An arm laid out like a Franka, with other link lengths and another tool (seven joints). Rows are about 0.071 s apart.
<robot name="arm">
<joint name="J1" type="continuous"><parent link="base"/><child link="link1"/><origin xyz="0.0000 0.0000 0.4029" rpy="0.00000 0.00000 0.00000"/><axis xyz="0 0 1"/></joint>
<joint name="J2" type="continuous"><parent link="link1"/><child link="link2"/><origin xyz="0.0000 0.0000 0.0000" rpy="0.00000 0.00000 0.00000"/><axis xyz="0 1 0"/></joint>
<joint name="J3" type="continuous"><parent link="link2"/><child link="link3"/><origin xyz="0.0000 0.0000 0.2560" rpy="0.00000 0.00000 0.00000"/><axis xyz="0 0 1"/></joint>
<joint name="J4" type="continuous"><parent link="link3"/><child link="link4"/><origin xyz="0.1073 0.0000 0.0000" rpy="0.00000 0.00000 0.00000"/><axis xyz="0 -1 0"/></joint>
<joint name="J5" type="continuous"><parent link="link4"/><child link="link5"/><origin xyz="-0.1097 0.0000 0.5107" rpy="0.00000 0.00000 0.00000"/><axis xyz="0 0 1"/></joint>
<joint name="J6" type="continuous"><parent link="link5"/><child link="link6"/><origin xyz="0.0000 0.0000 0.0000" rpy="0.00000 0.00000 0.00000"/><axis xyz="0 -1 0"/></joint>
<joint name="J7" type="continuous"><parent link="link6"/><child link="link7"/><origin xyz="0.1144 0.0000 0.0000" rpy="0.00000 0.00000 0.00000"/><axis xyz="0 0 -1"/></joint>
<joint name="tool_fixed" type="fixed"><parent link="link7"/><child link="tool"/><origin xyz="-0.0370 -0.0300 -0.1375" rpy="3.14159 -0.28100 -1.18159"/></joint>
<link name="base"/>
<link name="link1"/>
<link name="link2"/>
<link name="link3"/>
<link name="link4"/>
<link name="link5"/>
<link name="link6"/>
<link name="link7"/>
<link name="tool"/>
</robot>
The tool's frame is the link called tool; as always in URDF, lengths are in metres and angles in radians. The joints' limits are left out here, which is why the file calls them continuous.
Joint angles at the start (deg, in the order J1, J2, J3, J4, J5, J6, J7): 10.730, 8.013, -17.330, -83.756, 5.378, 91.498, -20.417
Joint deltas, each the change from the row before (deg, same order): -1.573, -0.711, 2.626, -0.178, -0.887, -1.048, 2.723; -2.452, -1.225, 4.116, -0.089, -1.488, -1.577, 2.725; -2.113, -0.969, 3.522, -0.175, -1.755, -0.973, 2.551; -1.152, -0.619, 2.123, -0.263, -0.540, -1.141, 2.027; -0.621, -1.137, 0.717, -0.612, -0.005, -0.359, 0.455; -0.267, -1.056, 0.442, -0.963, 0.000, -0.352, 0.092; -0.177, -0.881, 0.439, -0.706, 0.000, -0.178, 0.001
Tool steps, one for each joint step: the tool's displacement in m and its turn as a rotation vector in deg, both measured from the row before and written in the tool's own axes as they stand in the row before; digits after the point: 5 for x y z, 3 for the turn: -0.01058, -0.00260, -0.00718, -1.187, -0.186, 1.389; -0.01489, -0.00339, -0.01520, -1.239, 0.207, 0.736; -0.01170, -0.00212, -0.01227, -1.274, 0.889, 0.865; -0.01104, -0.00112, -0.00648, -1.126, -0.179, 0.800; -0.00192, 0.00467, -0.00780, 0.097, -0.026, 0.398; -0.00361, 0.00368, -0.00351, -0.147, -0.216, -0.129; -0.00370, 0.00203, -0.00425, 0.096, -0.054, -0.247
